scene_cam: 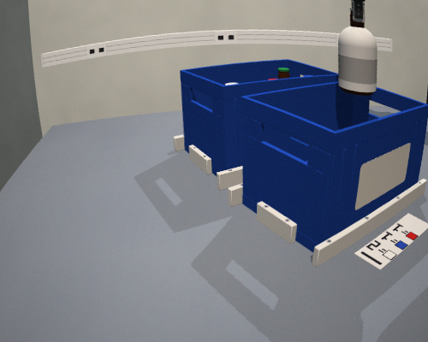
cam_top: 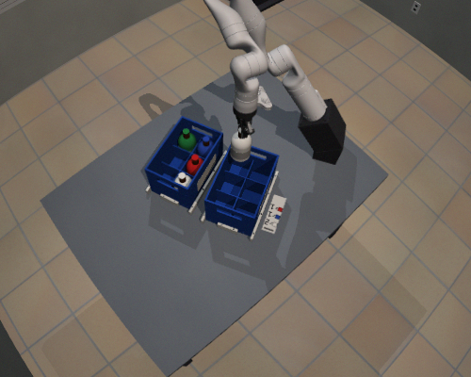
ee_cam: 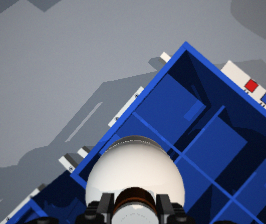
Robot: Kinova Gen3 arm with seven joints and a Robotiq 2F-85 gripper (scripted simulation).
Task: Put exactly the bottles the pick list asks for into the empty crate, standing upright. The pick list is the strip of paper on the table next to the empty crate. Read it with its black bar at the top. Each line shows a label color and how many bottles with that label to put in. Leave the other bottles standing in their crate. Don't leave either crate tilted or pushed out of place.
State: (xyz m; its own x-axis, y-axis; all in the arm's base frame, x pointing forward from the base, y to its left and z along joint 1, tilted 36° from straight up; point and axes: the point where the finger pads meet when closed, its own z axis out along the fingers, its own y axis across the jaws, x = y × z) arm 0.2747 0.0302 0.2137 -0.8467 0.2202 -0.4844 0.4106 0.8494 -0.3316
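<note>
Now: hand 70 mm above the white bottle. The rest, counted from my hand: green-label bottle: 80 mm ahead, 220 mm to the right, 230 mm below; red-label bottle: 130 mm ahead, 110 mm to the right, 230 mm below; blue-label bottle: 40 mm ahead, 140 mm to the right, 230 mm below.
</note>
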